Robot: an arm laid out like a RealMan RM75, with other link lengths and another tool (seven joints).
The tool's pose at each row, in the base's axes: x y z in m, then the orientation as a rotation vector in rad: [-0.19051 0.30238 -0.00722 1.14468 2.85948 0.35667]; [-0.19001 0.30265 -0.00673 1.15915 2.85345 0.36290]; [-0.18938 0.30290 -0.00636 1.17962 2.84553 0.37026]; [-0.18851 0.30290 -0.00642 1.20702 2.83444 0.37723]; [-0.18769 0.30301 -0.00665 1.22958 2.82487 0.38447]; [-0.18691 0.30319 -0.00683 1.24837 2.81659 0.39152]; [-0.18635 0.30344 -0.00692 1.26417 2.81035 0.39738]
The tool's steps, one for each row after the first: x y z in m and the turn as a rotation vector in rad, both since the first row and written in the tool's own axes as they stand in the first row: [-0.00016 0.00064 -0.00036 -0.00376 0.00082 0.01018]; [-0.00042 0.00132 -0.00060 -0.00797 0.00215 0.02447]; [-0.00106 0.00190 -0.00043 -0.01213 0.00274 0.04361]; [-0.00159 0.00248 -0.00008 -0.01646 0.00360 0.05949]; [-0.00204 0.00309 0.00022 -0.02070 0.00455 0.07279]; [-0.00228 0.00362 0.00043 -0.02388 0.00604 0.08387]
